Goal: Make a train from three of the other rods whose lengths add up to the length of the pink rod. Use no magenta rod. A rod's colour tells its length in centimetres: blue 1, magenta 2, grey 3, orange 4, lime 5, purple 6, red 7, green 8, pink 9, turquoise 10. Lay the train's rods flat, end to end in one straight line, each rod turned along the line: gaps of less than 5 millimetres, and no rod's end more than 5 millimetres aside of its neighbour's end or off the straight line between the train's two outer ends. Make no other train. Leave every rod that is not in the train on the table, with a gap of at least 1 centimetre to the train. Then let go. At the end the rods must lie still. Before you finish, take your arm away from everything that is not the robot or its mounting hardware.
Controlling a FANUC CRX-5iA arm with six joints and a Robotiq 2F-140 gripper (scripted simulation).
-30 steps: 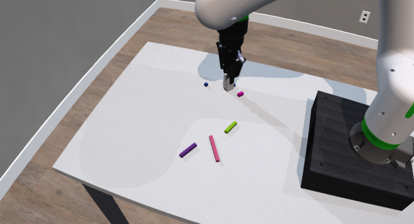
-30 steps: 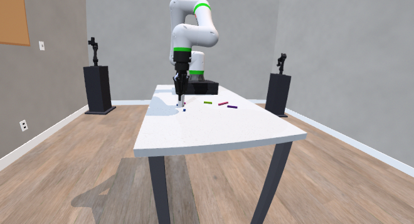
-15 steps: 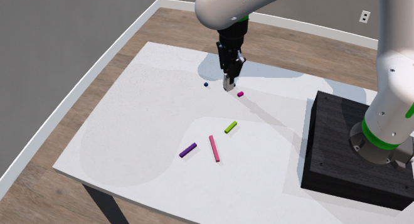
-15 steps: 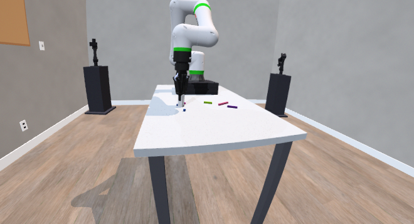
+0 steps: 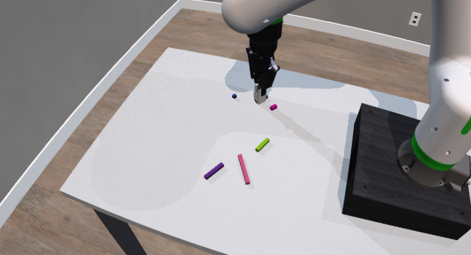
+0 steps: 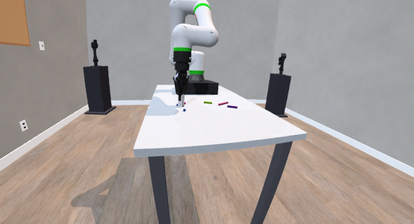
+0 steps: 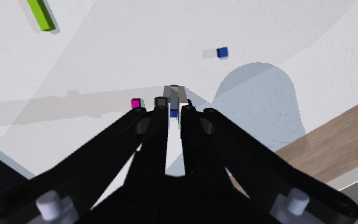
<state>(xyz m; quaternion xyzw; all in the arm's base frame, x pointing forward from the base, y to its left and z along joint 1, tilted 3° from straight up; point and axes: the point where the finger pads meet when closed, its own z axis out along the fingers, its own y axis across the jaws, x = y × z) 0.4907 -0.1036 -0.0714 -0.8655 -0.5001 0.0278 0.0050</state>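
Now: hand 3 cm above the grey rod. From my hand the other things lie so: magenta rod 5 cm behind, 1 cm to the left, 3 cm below; lime rod 8 cm behind, 16 cm to the left, 3 cm below; pink rod 7 cm behind, 25 cm to the left, 3 cm below.
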